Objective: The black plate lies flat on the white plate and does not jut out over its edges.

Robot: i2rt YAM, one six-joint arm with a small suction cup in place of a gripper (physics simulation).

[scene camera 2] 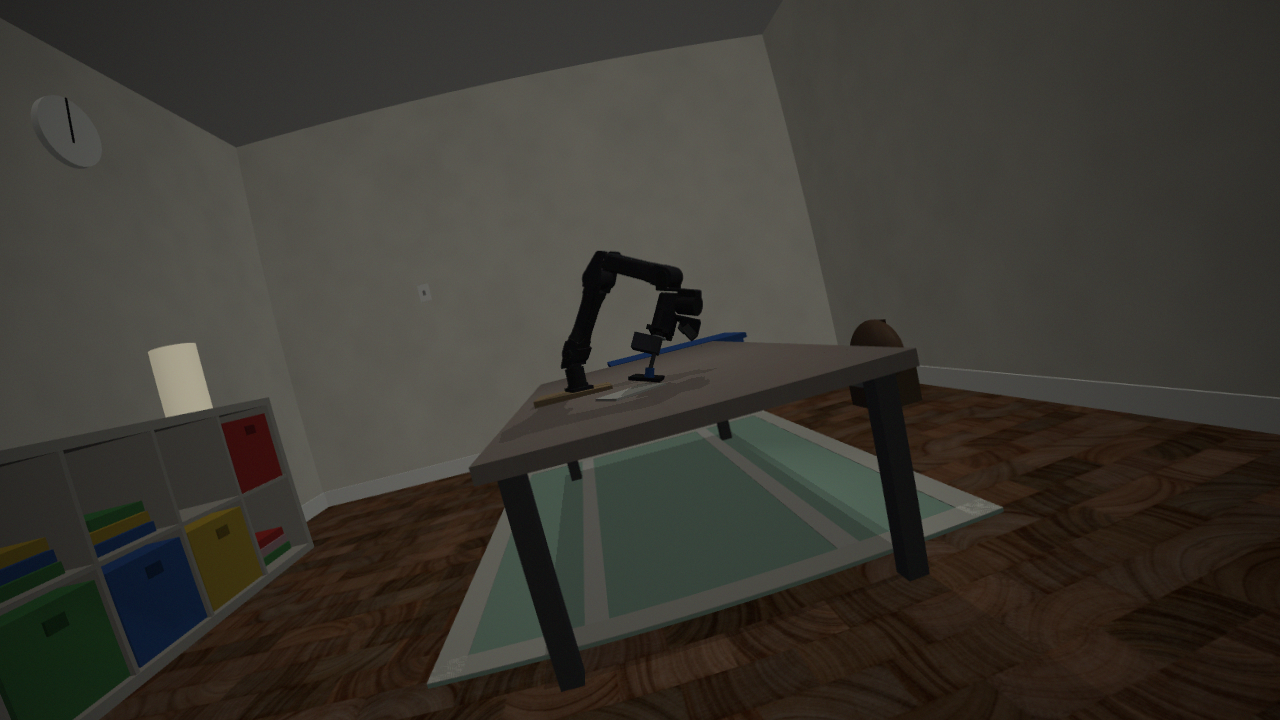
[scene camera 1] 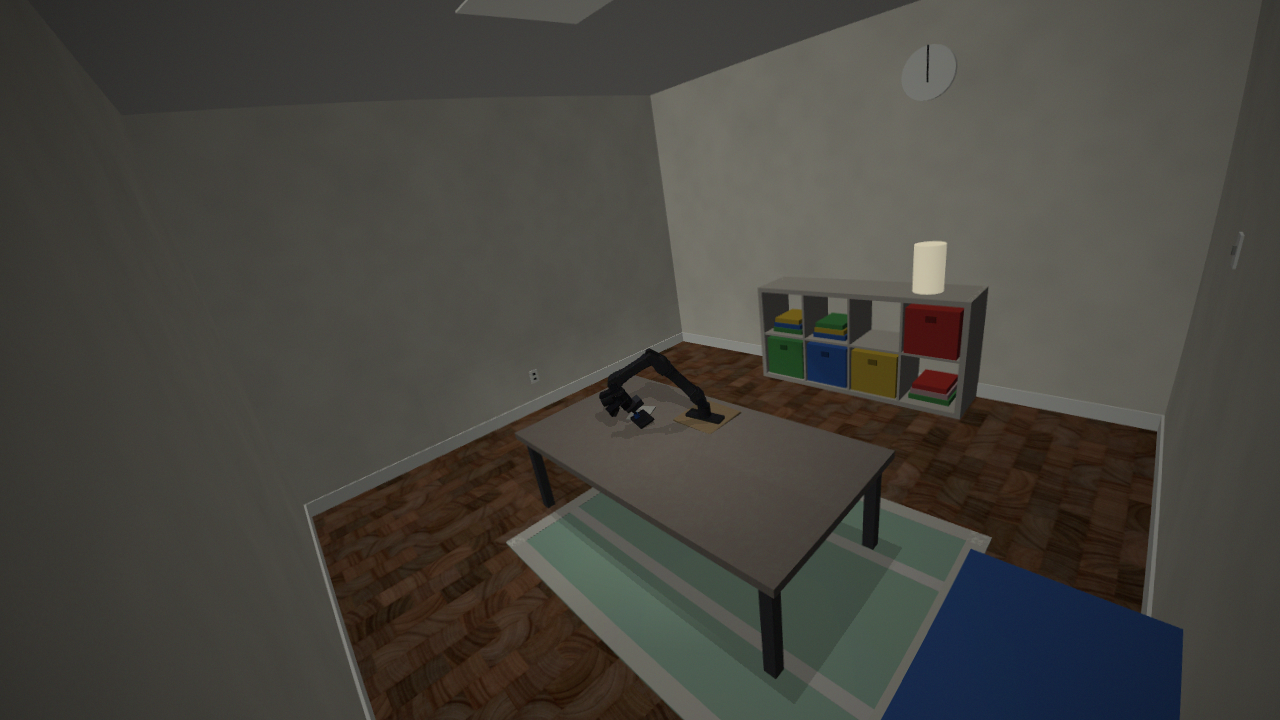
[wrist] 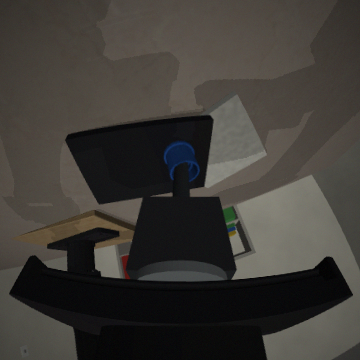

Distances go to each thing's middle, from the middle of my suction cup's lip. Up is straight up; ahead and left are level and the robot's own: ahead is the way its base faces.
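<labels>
Black plate (wrist: 125, 161): 30 mm to the left of my suction cup, 10 mm below it. White plate (wrist: 234, 144), also counted from my suction cup: 70 mm behind, 30 mm to the right, 30 mm below.
</labels>
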